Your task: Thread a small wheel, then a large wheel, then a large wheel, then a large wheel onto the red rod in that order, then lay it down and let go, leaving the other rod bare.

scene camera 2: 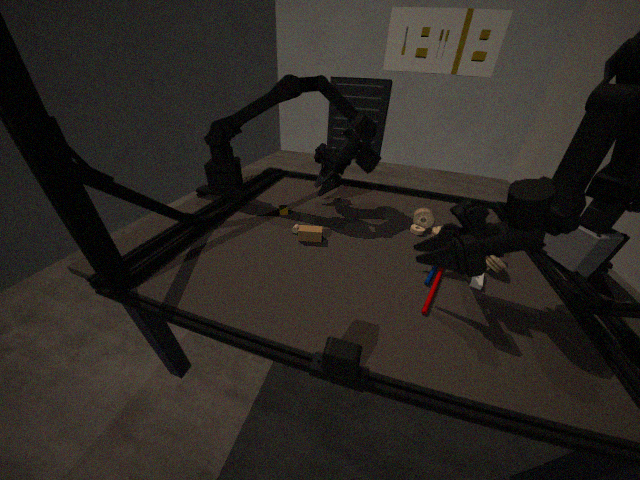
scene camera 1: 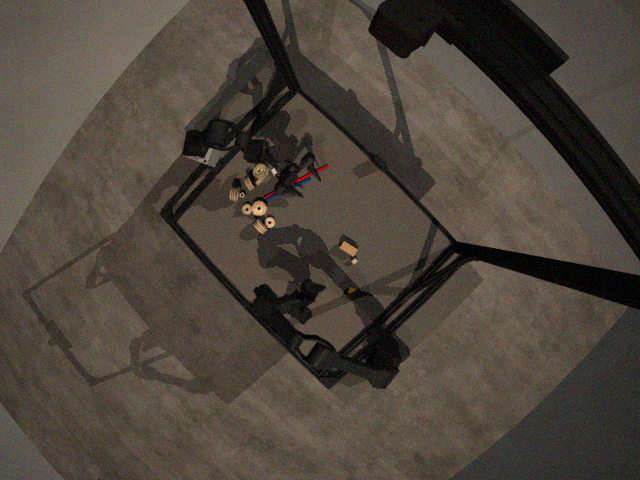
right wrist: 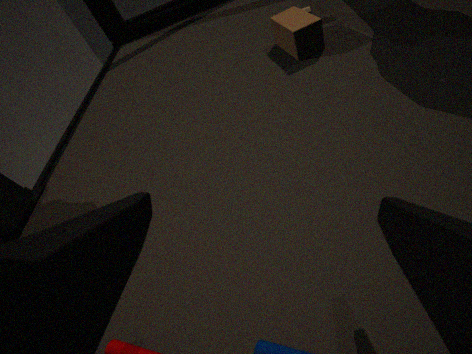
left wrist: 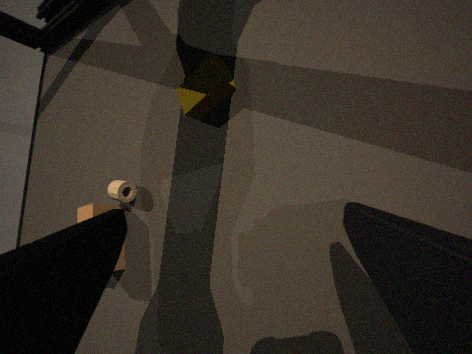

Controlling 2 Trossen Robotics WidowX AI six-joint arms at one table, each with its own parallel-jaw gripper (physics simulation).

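Frame: origin at the left arm's base, x right, y back, z down, level; centimetres.
Seen in the pictures: left gripper, fingertip midpoint: [scene camera 2: 317, 191] [scene camera 1: 320, 293] [left wrist: 236, 216]; right gripper, fingertip midpoint: [scene camera 2: 414, 253] [scene camera 1: 311, 188] [right wrist: 265, 205]; left arm's base at its link origin: [scene camera 2: 222, 160] [scene camera 1: 384, 367]; right arm's base at its link origin: [scene camera 2: 592, 226] [scene camera 1: 200, 147].
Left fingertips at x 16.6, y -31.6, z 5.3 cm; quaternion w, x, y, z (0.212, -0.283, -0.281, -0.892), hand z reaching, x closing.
Offsets run from my left fingertips to a thing's top centre.
The red rod {dx +34.6, dy -23.3, dz +4.5 cm} [scene camera 1: 321, 168] [scene camera 2: 431, 297] [right wrist: 131, 347] and blue rod {dx +31.1, dy -25.0, dz +4.5 cm} [scene camera 1: 309, 180] [scene camera 2: 428, 277] [right wrist: 280, 347] lie side by side on the table; no wheel shows on their visible parts. My right gripper [scene camera 1: 310, 187] [scene camera 2: 416, 254] [right wrist: 265, 205] is open and empty above the rods, hiding their middles. A large wheel [scene camera 1: 258, 208] [scene camera 2: 423, 217] and small wheels {dx +18.7, dy -37.1, dz +4.1 cm} [scene camera 1: 247, 208] {dx +17.0, dy -27.0, dz +4.1 cm} [scene camera 1: 269, 222] sit near the rods' lower-left ends in scene camera 1. More wheels {dx +33.9, dy -37.0, dz +0.7 cm} [scene camera 1: 260, 171] {dx +22.8, dy -43.3, dz -0.3 cm} [scene camera 1: 234, 194] [scene camera 2: 495, 263] lie beyond, partly hidden. My left gripper [scene camera 1: 316, 300] [scene camera 2: 319, 189] [left wrist: 236, 216] is open and empty, far from the rods.
A wooden block {dx +18.5, dy +3.9, dz +2.5 cm} [scene camera 1: 348, 248] [scene camera 2: 310, 233] [right wrist: 296, 20] lies beside a small hollow cylinder {dx +15.0, dy +7.3, dz +3.6 cm} [scene camera 1: 354, 260] [scene camera 2: 295, 227] [left wrist: 118, 191]. A yellow piece {dx +3.2, dy +10.8, dz +4.0 cm} [scene camera 1: 351, 290] [scene camera 2: 283, 210] [left wrist: 190, 100] lies in shadow. A white block {dx +37.3, dy -30.7, dz +4.3 cm} [scene camera 1: 273, 171] [scene camera 2: 477, 281] is near the right gripper. Dark rails edge the table.
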